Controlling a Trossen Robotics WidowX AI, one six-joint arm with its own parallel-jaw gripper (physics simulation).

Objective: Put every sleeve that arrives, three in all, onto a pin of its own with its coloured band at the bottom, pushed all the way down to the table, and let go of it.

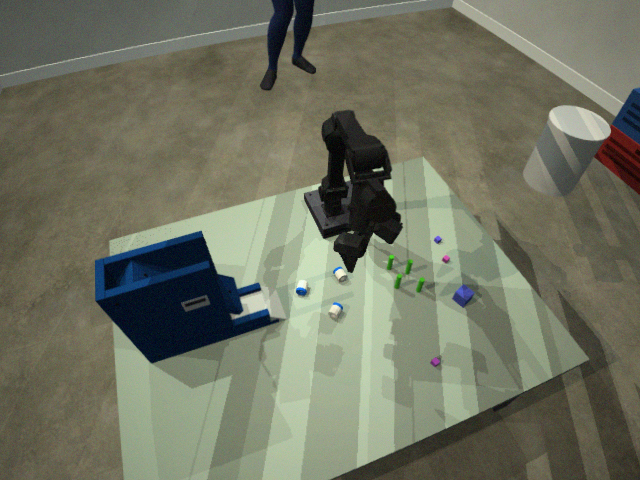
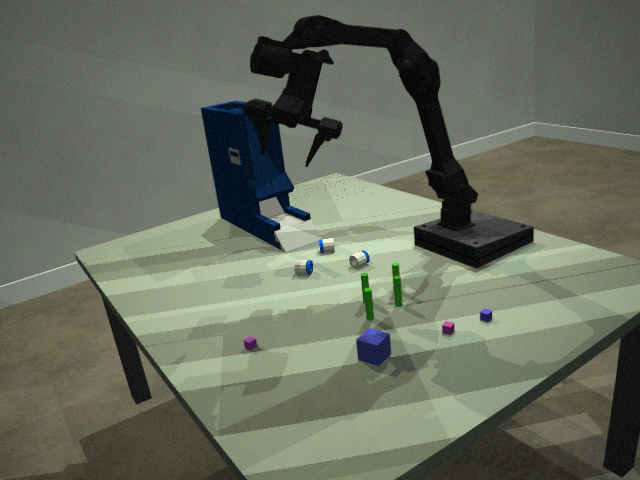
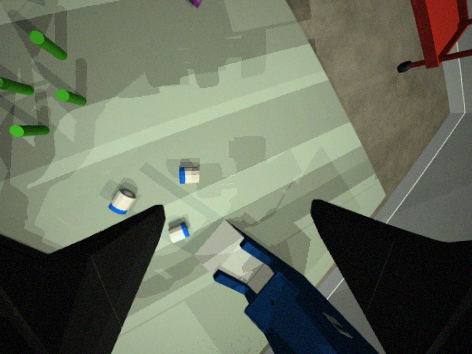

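Three white sleeves with blue bands lie on their sides. The first sleeve (image 1: pixel 339 274) (image 2: pixel 358 259) (image 3: pixel 123 199) is nearest the pins. The second sleeve (image 1: pixel 302 285) (image 2: pixel 327 245) (image 3: pixel 177 233) is nearest the chute, its band facing away from the robot base. The third sleeve (image 1: pixel 334 311) (image 2: pixel 302 267) (image 3: pixel 192 175) is farthest from the robot base, its band towards the base side. Several upright green pins (image 1: pixel 397 281) (image 2: pixel 369 304) (image 3: pixel 74 98) stand bare. My gripper (image 1: pixel 370 256) (image 2: pixel 285 159) (image 3: pixel 238 209) is open and empty, high above the table.
A blue dispenser (image 1: pixel 155 320) (image 2: pixel 235 175) (image 3: pixel 305 310) with a pale chute stands beyond the sleeves. A large blue cube (image 1: pixel 463 296) (image 2: pixel 373 347) stands beside the pins. Small cubes, one magenta (image 1: pixel 446 258) (image 2: pixel 448 328), one purple (image 1: pixel 435 361) (image 2: pixel 250 343) and one blue (image 1: pixel 437 239) (image 2: pixel 485 315), lie about.
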